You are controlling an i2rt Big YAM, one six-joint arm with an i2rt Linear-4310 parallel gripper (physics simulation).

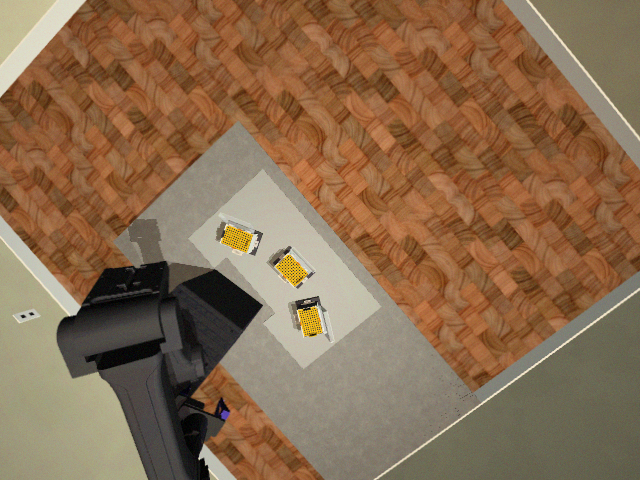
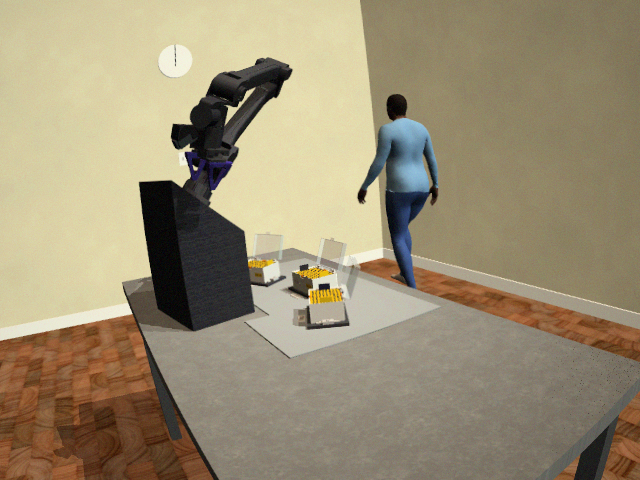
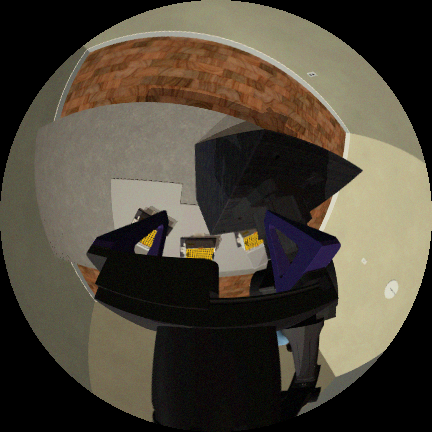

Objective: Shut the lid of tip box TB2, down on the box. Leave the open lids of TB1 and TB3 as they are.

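Pixels of known places: gripper, between the fingertips: [image 1: 205, 392] [image 2: 203, 185] [image 3: 215, 215]; arm's base, origin of its link: [image 2: 191, 202] [image 3: 274, 200].
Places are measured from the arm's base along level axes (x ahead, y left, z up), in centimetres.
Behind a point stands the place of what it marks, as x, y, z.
Three white tip boxes with yellow tips stand on the pale mat, their clear lids open and upright; no labels are readable, so I cannot tell which is TB2. The middle box [image 1: 292, 269] @[35.0, 3.9, -26.9] [image 2: 314, 274] @[34.3, 2.3, -26.7] [image 3: 200, 253] @[33.6, 4.0, -26.9] has its lid [image 2: 331, 252] @[41.7, 6.2, -21.9] raised on the side away from the black block. Another box [image 1: 237, 238] @[22.6, 26.6, -26.9] [image 2: 262, 271] [image 3: 252, 241] @[23.8, 25.6, -26.8] has its lid [image 2: 268, 246] @[28.1, 31.0, -22.4] up. The third box [image 1: 310, 320] @[29.9, -17.9, -26.8] [image 2: 326, 308] [image 3: 148, 239] @[31.0, -17.6, -26.8] has its lid [image 1: 328, 323] @[37.8, -19.6, -18.2] [image 2: 353, 277] @[34.3, -26.2, -20.7] up, leaning outward. My gripper [image 2: 205, 183] @[2.8, -10.3, 4.7] [image 3: 215, 215] @[2.8, -10.3, 4.7] is open and empty, high up by the black block, away from the boxes.
A tall black block with a sloped top [image 1: 227, 304] @[10.0, 6.4, -16.4] [image 2: 214, 268] @[3.5, -7.2, -17.5] [image 3: 235, 175] @[-1.2, -9.0, 2.6] stands on the grey table [image 1: 361, 392] @[29.9, -59.6, -32.8] [image 2: 392, 392] @[25.2, -61.7, -32.9] [image 3: 100, 140] @[0.4, -45.5, -32.9] beside the pale mat [image 1: 341, 299] @[44.7, -18.8, -32.6] [image 2: 387, 310] @[44.7, -23.5, -32.6] [image 3: 125, 192] @[17.3, -30.0, -32.6]. A person [image 2: 408, 155] stands on the floor beyond the table.
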